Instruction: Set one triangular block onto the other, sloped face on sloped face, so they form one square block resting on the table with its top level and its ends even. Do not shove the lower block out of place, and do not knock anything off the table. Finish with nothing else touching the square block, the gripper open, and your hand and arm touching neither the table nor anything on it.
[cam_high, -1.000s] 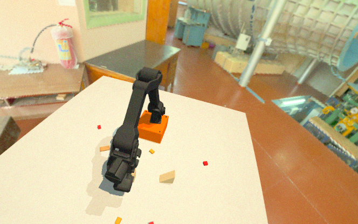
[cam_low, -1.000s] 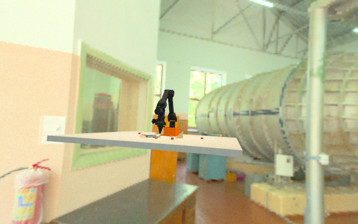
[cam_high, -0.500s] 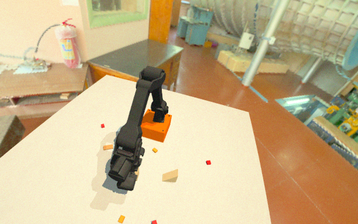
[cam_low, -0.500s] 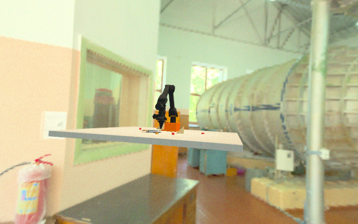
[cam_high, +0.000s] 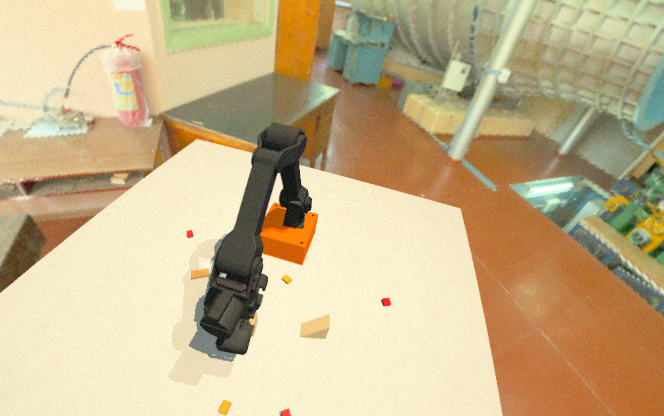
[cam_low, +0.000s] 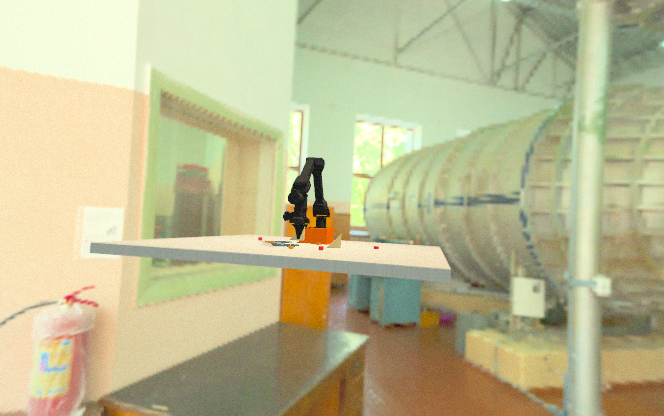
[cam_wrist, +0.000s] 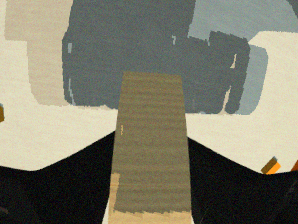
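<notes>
My gripper tip is 1 cm to the right of the tan triangular block and 1 cm below it.
</notes>
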